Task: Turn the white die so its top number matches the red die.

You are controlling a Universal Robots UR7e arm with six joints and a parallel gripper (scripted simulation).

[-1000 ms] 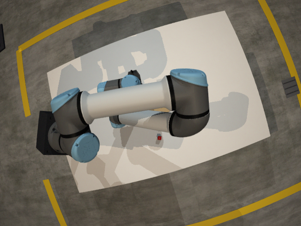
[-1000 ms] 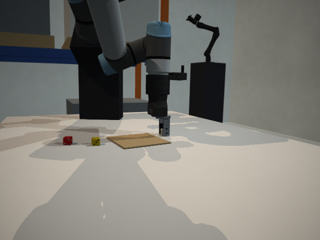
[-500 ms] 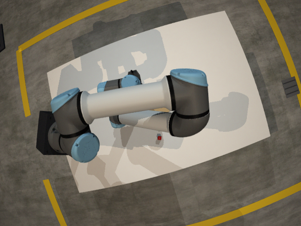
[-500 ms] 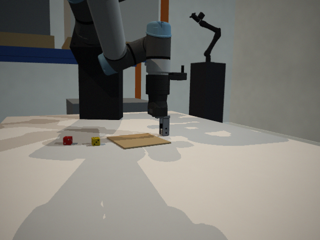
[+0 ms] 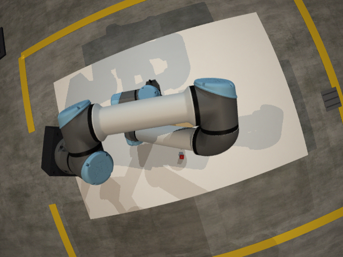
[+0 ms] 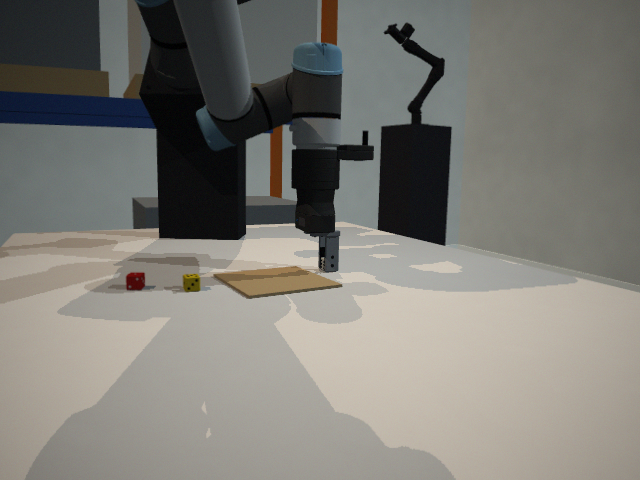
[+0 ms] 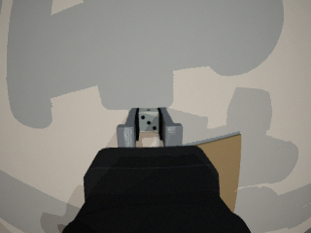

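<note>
My hand is 40 mm short of the tan mat, 110 mm to the left of it and 20 mm above it. Round my hand: yellow die 30 mm ahead, 230 mm to the right, 10 mm below; red die 10 mm behind, 300 mm to the right, 10 mm below; white die 10 mm below.
</note>
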